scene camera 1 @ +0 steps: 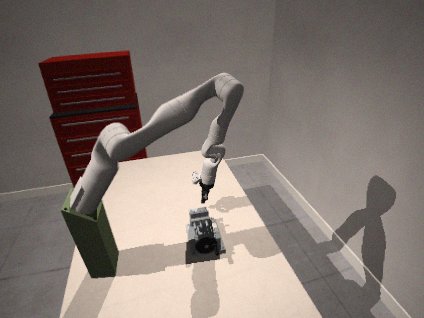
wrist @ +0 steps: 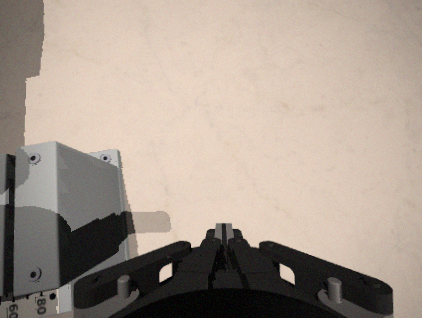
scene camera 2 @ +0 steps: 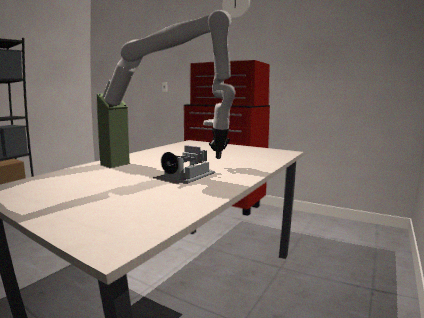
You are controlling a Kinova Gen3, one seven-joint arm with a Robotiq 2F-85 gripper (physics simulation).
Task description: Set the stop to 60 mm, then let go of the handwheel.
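Pixels of known places: gripper, fingertip midpoint: (scene camera 1: 202, 202) (wrist: 223, 234) (scene camera 2: 218, 158); arm's base, link origin: (scene camera 1: 83, 204) (scene camera 2: 112, 100).
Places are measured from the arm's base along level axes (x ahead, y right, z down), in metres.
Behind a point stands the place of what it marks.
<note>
The grey stop device (scene camera 1: 199, 214) @[x 0.437, y 0.028, z 0.220 m] (scene camera 2: 198, 171) @[x 0.493, y 0.093, z 0.305 m] stands on the table, with its black handwheel (scene camera 1: 206, 245) @[x 0.393, y 0.178, z 0.252 m] (scene camera 2: 170, 163) @[x 0.405, y 0.183, z 0.257 m] at one end. In the wrist view its grey end block (wrist: 37, 215) @[x 0.454, y -0.020, z 0.233 m] is at the left, beside part of the white scale (wrist: 27, 306) @[x 0.499, y 0.040, z 0.277 m], where 60 and 80 show. The red pointer does not show there, and the setting cannot be read in the scene views. My gripper (scene camera 1: 203, 201) @[x 0.523, y -0.111, z 0.288 m] (scene camera 2: 218, 156) @[x 0.523, y -0.111, z 0.288 m] (wrist: 223, 234) @[x 0.523, y -0.111, z 0.288 m] is shut and empty. It hangs above the table past the end block, away from the handwheel.
A green pedestal (scene camera 1: 92, 245) @[x -0.015, y 0.060, z 0.145 m] (scene camera 2: 114, 135) @[x 0.034, y 0.043, z 0.173 m] carries the arm at the table's side. A red tool chest (scene camera 1: 95, 85) (scene camera 2: 230, 85) stands behind the table (scene camera 1: 150, 295) @[x 0.125, y 0.226, z 0.333 m] (scene camera 2: 100, 235) @[x 0.437, y 0.703, z 0.333 m]. A shelf rack (scene camera 2: 26, 100) with boxes stands at the left in scene camera 2.
</note>
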